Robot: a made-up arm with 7 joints.
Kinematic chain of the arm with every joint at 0, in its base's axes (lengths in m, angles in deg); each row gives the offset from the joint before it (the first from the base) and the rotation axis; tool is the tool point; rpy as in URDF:
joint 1: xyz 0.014 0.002 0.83 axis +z
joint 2: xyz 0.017 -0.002 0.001 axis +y
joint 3: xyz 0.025 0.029 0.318 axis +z
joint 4: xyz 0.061 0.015 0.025 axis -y
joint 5: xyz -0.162 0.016 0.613 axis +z
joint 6: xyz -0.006 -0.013 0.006 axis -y
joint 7: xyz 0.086 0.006 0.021 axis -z
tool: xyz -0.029 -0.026 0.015 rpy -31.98 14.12 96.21
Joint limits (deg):
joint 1: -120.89..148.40
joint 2: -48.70..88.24
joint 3: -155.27..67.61
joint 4: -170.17..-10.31
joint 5: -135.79..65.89
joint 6: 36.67..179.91
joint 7: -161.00..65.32
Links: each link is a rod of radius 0.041 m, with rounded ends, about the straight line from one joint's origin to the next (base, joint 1, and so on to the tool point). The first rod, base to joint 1, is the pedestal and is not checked.
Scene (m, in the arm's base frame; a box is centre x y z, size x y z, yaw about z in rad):
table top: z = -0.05
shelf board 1: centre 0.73 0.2 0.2 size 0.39 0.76 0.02 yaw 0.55
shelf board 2: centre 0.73 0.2 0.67 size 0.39 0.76 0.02 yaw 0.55
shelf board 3: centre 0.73 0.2 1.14 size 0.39 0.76 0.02 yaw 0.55
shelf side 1: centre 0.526 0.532 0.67 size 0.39 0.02 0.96 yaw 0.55
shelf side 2: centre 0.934 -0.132 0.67 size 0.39 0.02 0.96 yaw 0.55
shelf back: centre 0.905 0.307 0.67 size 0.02 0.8 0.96 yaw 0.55
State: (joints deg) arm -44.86 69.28 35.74 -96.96 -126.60 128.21 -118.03
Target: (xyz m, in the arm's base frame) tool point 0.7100 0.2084 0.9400
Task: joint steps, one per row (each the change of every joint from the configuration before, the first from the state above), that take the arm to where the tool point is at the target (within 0.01 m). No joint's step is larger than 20 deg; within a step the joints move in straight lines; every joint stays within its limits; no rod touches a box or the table.
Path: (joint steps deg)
1: 5.98 -16.73 -10.48 -18.30 1.60 5.22 -10.74
2: 5.98 -16.74 -10.47 -18.31 1.61 5.22 -10.74
3: 5.98 -16.73 -10.48 -18.30 1.60 5.22 -10.75
4: 5.99 -16.73 -10.48 -18.30 1.60 5.22 -10.74
5: 1.56 -17.02 1.07 2.04 -5.20 10.27 5.29
6: 1.57 -17.01 1.07 2.04 -5.20 10.28 5.29
7: 1.56 -17.02 1.08 2.05 -5.20 10.27 5.29
8: -9.40 19.60 17.64 13.26 0.60 -2.00 6.35
9: -9.40 19.60 17.64 13.27 0.61 -2.00 6.35
10: -9.39 19.60 17.64 13.27 0.60 -2.00 6.35
11: -9.40 19.60 17.64 13.27 0.60 -2.00 6.35

